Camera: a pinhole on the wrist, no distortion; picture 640 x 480 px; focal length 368.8 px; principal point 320.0 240.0 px. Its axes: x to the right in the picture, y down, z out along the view. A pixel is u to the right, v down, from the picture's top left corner.
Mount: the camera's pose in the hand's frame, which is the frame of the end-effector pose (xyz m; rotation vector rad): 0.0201 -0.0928 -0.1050 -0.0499 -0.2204 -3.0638
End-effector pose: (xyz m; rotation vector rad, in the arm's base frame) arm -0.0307 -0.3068 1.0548 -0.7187 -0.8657 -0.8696
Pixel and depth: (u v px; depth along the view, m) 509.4 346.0 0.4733
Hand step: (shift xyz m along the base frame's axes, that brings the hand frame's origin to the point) -0.3575 0.3070 0.0421
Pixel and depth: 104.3 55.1 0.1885
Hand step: 0.0557 0.0245 0.1346
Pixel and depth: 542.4 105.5 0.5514
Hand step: -0.1162 0.5287 -0.1006
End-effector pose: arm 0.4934 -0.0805 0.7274 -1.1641 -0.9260 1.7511
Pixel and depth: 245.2 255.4 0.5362
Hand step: -0.4281 0.0874 0.1059
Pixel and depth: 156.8 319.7 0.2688
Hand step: -0.1673 0.1555 0.0906
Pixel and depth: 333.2 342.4 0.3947
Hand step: -0.2571 0.0396 0.2119
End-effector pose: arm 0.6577 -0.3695 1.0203 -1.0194 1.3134 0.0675
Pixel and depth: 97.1 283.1 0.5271
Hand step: 0.4587 0.0593 -0.2952
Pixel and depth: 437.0 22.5 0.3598
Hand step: 0.0478 0.2881 -0.0325
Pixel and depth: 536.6 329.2 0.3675
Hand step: 0.2360 0.1838 0.2015
